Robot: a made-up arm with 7 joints.
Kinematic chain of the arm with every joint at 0, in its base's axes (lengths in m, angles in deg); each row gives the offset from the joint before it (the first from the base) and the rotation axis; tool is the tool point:
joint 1: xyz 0 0.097 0 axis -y
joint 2: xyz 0 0.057 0 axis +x
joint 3: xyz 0 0 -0.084 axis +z
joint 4: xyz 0 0 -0.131 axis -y
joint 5: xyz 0 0 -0.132 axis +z
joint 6: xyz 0 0 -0.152 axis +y
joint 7: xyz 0 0 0 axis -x
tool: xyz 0 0 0
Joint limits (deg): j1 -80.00..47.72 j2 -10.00..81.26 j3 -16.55..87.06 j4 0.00..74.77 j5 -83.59..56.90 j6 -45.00..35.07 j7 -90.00..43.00
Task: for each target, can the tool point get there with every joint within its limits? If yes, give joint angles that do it. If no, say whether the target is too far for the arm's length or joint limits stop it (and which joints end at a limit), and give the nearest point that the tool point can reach.
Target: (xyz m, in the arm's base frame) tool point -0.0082 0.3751 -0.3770
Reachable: yes | joints -35.91 18.50 27.42 58.29 -38.83 17.79 30.50
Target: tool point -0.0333 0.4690 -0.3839
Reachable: yes | joints -8.35 35.29 56.76 8.44 -14.02 8.70 -7.23
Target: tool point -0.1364 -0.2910 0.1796
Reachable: no: joint limits stop it (at a limit: joint 1, joint 2, joint 4) | nearest point -0.4840 0.0673 -0.0853 | short by 0.565 m
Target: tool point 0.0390 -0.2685 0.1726
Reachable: no: joint limits stop it (at a limit: joint 1, joint 2, joint 3, joint 4) | nearest point 0.3777 0.0268 0.0116 | short by 0.477 m
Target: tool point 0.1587 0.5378 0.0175
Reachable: yes | joints 10.20 55.31 52.74 67.92 -49.65 -34.34 11.78
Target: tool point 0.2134 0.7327 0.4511
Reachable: no: too far | nearest point 0.1098 0.5322 0.1921 | short by 0.343 m
